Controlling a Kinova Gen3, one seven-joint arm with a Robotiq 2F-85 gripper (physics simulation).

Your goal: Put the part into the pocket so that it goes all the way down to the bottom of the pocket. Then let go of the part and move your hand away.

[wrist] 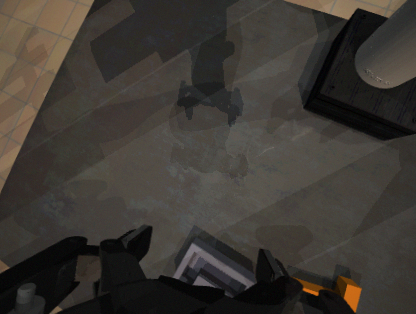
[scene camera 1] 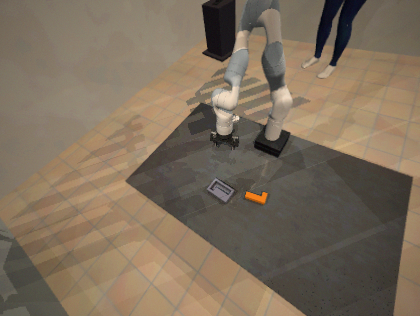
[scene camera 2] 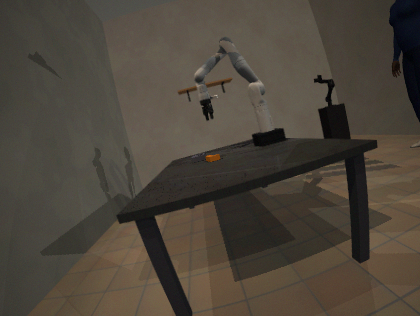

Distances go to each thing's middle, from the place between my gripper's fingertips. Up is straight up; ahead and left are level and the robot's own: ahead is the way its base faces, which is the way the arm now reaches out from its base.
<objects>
My hand is 23 cm above the grey pocket block (wrist: 202,265), 13 cm short of it and 7 cm to the right of it. Also, from my hand: orange L-shaped part (wrist: 347,288) 24 cm to the left, 24 cm below, 2 cm ahead.
</objects>
